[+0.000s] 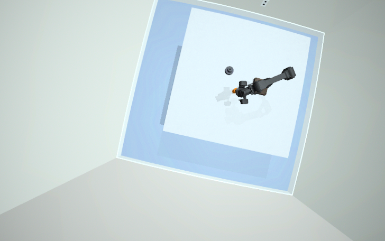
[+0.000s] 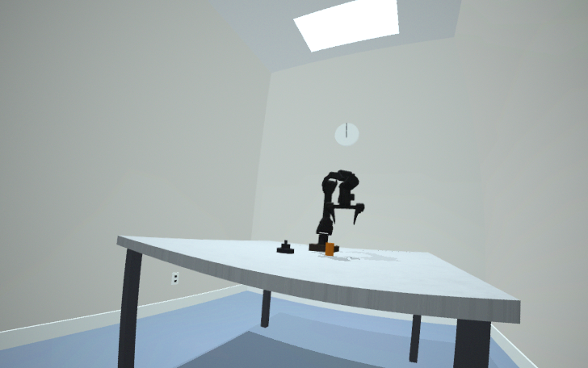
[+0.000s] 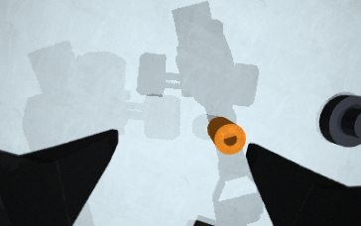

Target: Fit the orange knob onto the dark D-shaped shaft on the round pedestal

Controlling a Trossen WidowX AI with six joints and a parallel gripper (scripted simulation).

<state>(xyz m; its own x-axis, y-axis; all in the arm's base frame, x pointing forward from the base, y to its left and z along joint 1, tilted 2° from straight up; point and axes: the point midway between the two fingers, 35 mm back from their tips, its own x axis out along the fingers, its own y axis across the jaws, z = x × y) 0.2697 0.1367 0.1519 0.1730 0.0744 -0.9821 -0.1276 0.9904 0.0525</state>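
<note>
The orange knob lies 12 cm below my gripper tip, 6 cm to the right of it and 1 cm behind it. Also, from my gripper tip: round dark pedestal (27 cm to the right, 12 cm below, 5 cm ahead).
</note>
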